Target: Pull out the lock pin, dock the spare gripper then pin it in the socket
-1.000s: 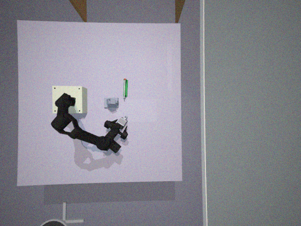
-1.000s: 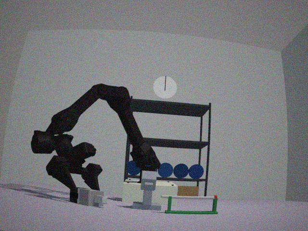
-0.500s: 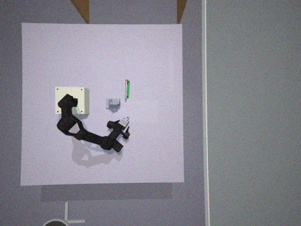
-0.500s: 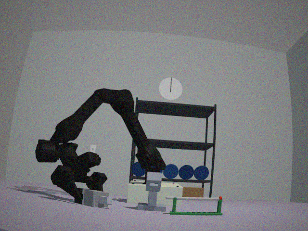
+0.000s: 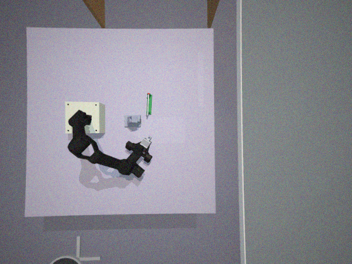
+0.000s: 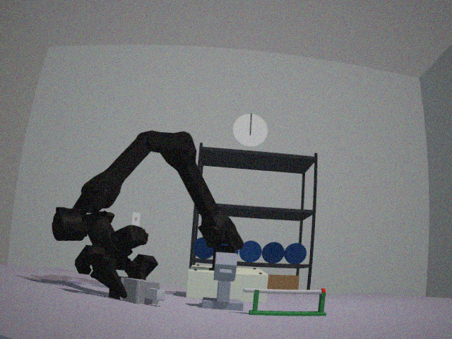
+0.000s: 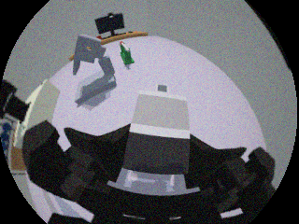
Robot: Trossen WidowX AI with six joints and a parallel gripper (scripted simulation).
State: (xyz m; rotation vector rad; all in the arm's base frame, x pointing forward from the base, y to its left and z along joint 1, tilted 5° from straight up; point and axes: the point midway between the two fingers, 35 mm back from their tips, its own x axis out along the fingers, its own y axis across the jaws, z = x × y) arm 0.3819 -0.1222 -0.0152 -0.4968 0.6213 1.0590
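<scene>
Now: gripper tip 100 mm past the socket, 150 mm to the right of it and 50 mm below it. The rest, counted from my gripper tip: black spare gripper 10 mm to the left, 10 mm above; green cradle 20 mm behind, 280 mm to the left, 20 mm above.
</scene>
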